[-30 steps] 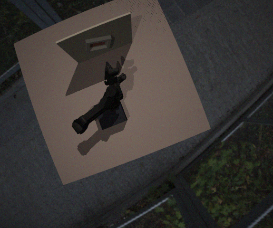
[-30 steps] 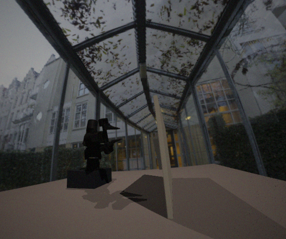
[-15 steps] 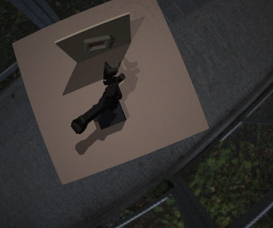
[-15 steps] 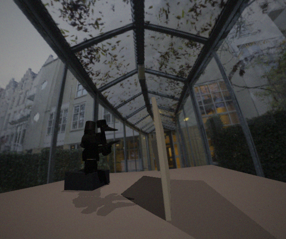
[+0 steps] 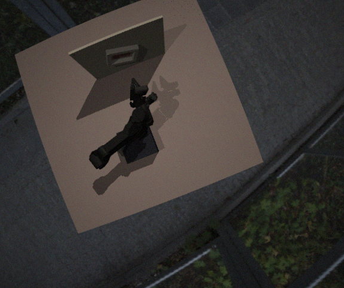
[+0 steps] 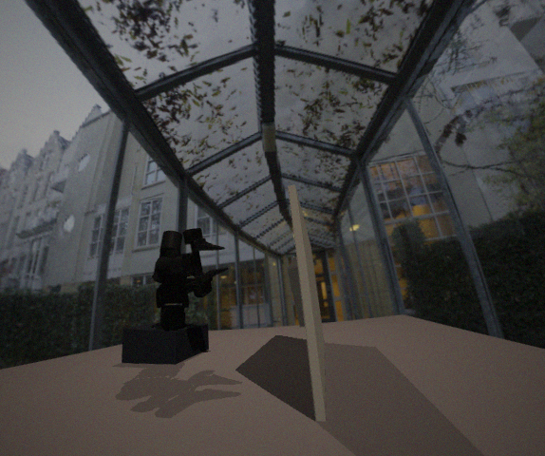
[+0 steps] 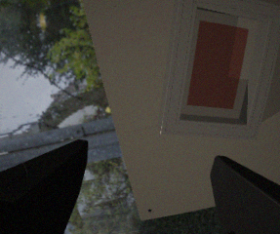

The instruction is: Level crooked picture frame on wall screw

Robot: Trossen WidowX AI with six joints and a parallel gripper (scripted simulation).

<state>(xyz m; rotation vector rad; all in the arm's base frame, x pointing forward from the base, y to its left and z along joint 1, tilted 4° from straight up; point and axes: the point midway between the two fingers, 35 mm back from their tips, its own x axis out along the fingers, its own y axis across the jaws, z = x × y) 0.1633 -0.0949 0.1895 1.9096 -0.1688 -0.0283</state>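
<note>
The picture frame lies 200 mm ahead of my gripper tip, 20 mm to the right of it and 90 mm below it. From my gripper tip the other things lie so: wall panel: 210 mm ahead, 30 mm to the right, 110 mm below.
</note>
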